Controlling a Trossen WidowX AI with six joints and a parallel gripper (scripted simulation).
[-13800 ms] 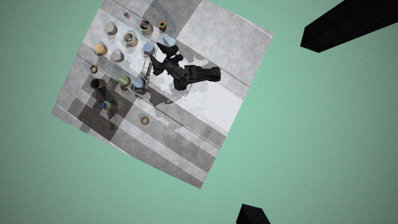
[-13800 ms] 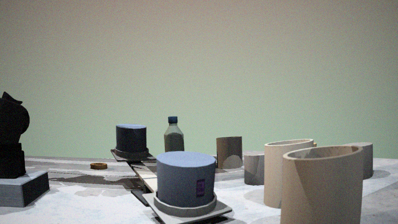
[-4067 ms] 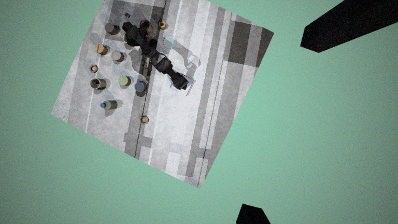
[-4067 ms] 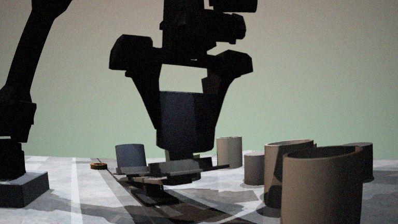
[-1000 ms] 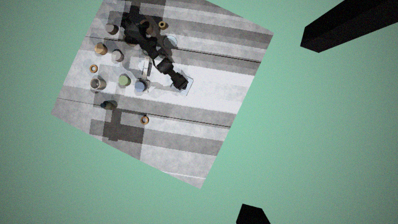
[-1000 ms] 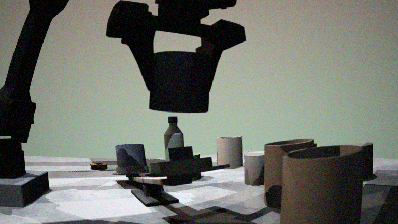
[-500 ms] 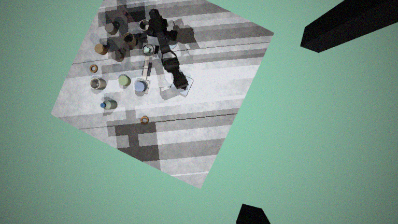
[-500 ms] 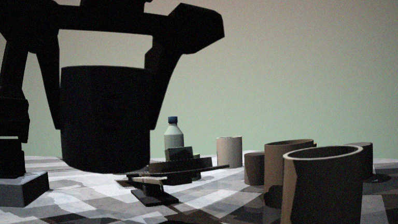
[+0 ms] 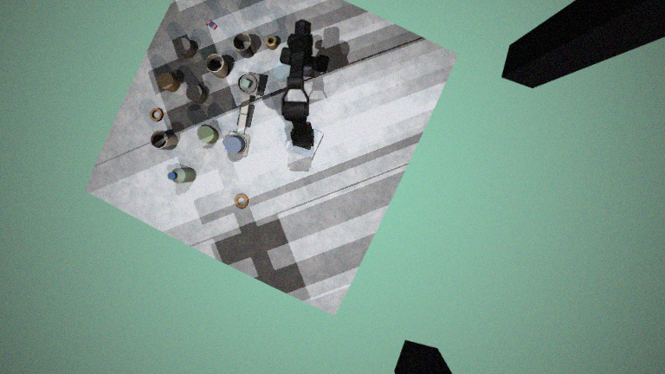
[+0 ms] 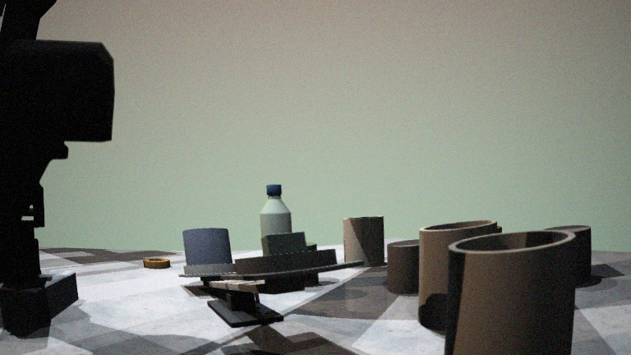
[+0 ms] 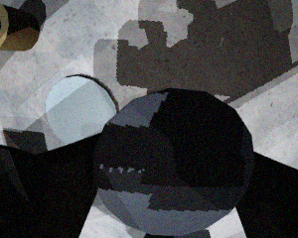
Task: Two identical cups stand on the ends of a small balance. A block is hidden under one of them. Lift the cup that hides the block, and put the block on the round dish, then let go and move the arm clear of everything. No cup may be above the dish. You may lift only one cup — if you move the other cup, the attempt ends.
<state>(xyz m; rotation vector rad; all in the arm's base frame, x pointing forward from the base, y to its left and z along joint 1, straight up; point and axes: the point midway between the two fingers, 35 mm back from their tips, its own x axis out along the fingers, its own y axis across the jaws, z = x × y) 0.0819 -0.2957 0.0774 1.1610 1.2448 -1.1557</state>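
The grey-green block lies 220 mm ahead of my gripper tip, 140 mm to the left of it and 10 mm above it. Round my gripper tip: pale blue round dish: 100 mm ahead, 80 mm below, 30 mm to the left; then small balance: 260 mm to the left, 210 mm ahead, 60 mm below; then red-blue piece: 480 mm ahead, 90 mm to the right, 80 mm below.
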